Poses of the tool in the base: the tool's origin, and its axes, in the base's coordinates. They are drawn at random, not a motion.
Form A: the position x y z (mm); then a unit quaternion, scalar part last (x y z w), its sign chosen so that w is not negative.
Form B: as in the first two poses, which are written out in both.
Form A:
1: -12, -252, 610, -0.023, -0.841, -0.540, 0.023
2: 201, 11, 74, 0.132, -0.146, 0.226, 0.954
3: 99, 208, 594, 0.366, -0.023, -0.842, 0.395
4: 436, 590, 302, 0.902, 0.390, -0.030, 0.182
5: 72, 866, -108, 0.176, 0.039, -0.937, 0.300
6: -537, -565, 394, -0.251, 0.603, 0.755, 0.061
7: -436, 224, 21, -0.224, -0.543, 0.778, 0.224
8: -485, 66, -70, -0.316, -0.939, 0.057, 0.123
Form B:
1: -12, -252, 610, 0.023, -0.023, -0.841, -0.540
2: 201, 11, 74, 0.954, 0.132, -0.146, 0.226
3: 99, 208, 594, 0.395, 0.366, -0.023, -0.842
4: 436, 590, 302, 0.182, 0.902, 0.390, -0.030
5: 72, 866, -108, 0.300, 0.176, 0.039, -0.937
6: -537, -565, 394, 0.061, -0.251, 0.603, 0.755
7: -436, 224, 21, 0.224, -0.224, -0.543, 0.778
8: -485, 66, -70, 0.123, -0.316, -0.939, 0.057
